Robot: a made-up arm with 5 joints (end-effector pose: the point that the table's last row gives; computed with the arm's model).
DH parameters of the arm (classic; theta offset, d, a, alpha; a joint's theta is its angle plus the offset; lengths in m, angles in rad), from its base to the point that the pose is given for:
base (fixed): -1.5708 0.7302 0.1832 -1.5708
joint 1: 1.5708 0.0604 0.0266 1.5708
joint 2: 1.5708 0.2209 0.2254 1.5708
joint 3: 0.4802 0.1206 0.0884 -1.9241
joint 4: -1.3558 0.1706 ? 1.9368
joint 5: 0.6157 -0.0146 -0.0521 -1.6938
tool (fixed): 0.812 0.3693 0 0
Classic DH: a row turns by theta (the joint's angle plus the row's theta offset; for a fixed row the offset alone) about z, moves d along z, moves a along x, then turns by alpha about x.
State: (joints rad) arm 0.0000 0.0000 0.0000 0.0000 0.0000
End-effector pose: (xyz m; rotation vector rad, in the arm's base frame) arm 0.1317 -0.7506 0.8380 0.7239 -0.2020 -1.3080
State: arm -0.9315 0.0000 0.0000 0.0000 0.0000
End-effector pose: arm 0.1317 -0.4352 1.2499 -0.0723 -0.7480 -1.0501
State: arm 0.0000 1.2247 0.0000 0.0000 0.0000
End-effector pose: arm -0.0419 -0.7506 0.8163 1.4482 -1.1723 -0.7049
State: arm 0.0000 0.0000 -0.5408 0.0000 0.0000
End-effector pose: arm 0.3321 -0.7805 0.8380 0.7158 -0.0012 -0.7921
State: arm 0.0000 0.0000 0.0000 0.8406 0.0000
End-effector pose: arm 0.0658 -0.7492 0.7588 0.8346 -0.8434 -0.6739
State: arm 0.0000 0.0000 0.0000 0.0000 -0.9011
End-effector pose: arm 0.0712 -0.9352 0.5807 1.6056 -0.1606 -0.8515
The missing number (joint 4, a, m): 0.1345
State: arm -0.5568 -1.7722 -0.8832 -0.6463 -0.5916
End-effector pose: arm 0.0068 -1.0075 0.7236 -0.2620 1.6535 -2.1085
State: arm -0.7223 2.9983 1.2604 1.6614 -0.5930
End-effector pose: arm 0.3696 -0.4766 0.8698 -1.0299 1.6430 -0.8829
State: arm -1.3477 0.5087 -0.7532 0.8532 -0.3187
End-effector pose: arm 0.3986 -0.1631 1.4342 -0.0603 -0.2292 0.8205
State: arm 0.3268 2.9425 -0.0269 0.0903 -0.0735
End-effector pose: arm -0.0221 -0.7014 0.4210 -1.6255 2.2963 -0.5502
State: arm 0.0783 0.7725 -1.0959 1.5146 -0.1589
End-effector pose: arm 0.4415 -0.7979 1.0056 1.1511 -1.1934 1.4511
